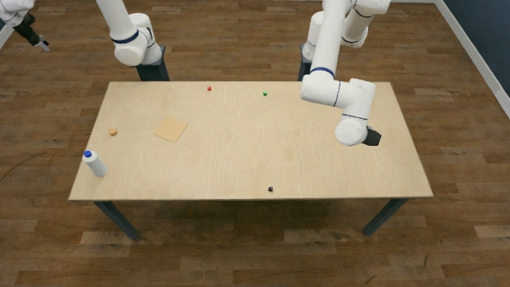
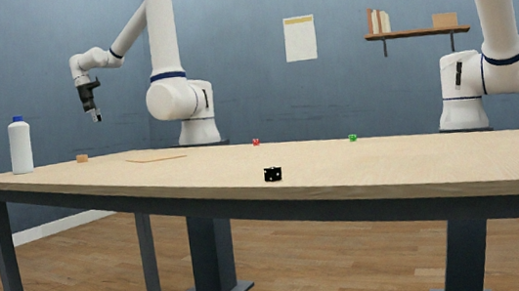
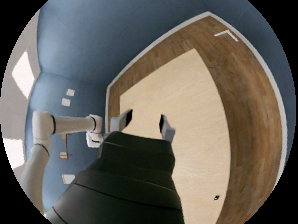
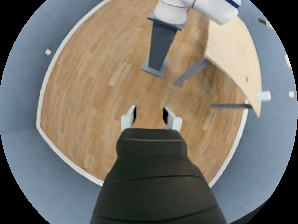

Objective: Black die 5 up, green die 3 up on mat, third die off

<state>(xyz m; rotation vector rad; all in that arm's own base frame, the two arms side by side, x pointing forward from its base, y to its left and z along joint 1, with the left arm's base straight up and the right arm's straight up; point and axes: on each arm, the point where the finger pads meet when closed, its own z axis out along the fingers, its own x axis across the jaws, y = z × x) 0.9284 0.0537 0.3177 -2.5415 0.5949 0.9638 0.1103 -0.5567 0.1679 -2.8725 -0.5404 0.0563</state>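
The red die is 59 cm behind my left hand, 73 cm to the right of it and 31 cm below it. The rest, counted from my left hand: black die (9 cm ahead, 40 cm to the right, 31 cm below); green die (55 cm behind, 39 cm to the right, 31 cm below); tan mat (29 cm behind, 93 cm to the right, 32 cm below).
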